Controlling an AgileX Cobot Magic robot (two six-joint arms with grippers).
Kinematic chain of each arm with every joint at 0, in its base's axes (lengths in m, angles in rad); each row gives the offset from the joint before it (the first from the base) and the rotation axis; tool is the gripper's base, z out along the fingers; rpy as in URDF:
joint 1: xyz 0 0 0.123 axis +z
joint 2: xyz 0 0 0 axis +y
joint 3: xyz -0.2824 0 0.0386 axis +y
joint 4: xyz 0.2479 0 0.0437 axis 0.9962 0 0.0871
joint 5: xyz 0 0 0 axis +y
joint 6: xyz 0.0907 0 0.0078 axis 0.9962 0 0.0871
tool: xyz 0 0 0 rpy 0 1.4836 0
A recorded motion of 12 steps. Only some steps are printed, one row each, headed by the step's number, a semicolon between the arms.
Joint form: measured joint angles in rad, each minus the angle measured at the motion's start. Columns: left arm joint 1, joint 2, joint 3, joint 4, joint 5, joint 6; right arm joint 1, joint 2, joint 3, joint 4, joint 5, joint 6.
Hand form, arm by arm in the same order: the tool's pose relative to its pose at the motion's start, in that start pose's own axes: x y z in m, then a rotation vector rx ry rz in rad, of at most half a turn. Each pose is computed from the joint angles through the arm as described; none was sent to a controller.
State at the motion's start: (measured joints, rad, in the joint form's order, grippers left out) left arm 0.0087 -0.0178 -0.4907 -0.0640 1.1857 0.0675; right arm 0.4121 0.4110 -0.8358 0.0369 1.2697 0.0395
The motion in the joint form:
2: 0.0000 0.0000 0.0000 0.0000 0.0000 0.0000; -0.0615 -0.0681 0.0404 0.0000 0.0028 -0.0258
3: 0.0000 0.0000 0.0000 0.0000 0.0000 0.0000; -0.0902 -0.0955 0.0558 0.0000 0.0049 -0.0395
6: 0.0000 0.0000 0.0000 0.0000 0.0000 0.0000; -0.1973 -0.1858 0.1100 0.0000 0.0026 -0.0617
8: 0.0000 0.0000 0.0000 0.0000 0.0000 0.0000; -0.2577 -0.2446 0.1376 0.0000 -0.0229 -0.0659
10: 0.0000 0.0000 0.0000 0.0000 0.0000 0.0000; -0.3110 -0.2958 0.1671 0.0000 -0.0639 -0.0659
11: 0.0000 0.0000 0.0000 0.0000 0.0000 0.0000; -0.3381 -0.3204 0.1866 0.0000 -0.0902 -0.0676
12: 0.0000 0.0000 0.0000 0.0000 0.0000 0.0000; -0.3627 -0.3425 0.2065 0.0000 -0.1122 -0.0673
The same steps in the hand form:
2: 0.0000 0.0000 0.0000 0.0000 0.0000 0.0000; 0.0150 -0.0018 -0.0021 0.0442 -0.0280 0.0149
3: 0.0000 0.0000 0.0000 0.0000 0.0000 0.0000; 0.0210 -0.0022 -0.0028 0.0654 -0.0389 0.0199
6: 0.0000 0.0000 0.0000 0.0000 0.0000 0.0000; 0.0400 -0.0020 -0.0028 0.1466 -0.0803 0.0660
8: 0.0000 0.0000 0.0000 0.0000 0.0000 0.0000; 0.0489 -0.0007 -0.0038 0.1961 -0.1383 0.0952
10: 0.0000 0.0000 0.0000 0.0000 0.0000 0.0000; 0.0555 0.0006 -0.0030 0.2427 -0.2020 0.1214
11: 0.0000 0.0000 0.0000 0.0000 0.0000 0.0000; 0.0585 0.0009 -0.0012 0.2673 -0.2335 0.1322
12: 0.0000 0.0000 0.0000 0.0000 0.0000 0.0000; 0.0616 0.0011 0.0012 0.2895 -0.2580 0.1440

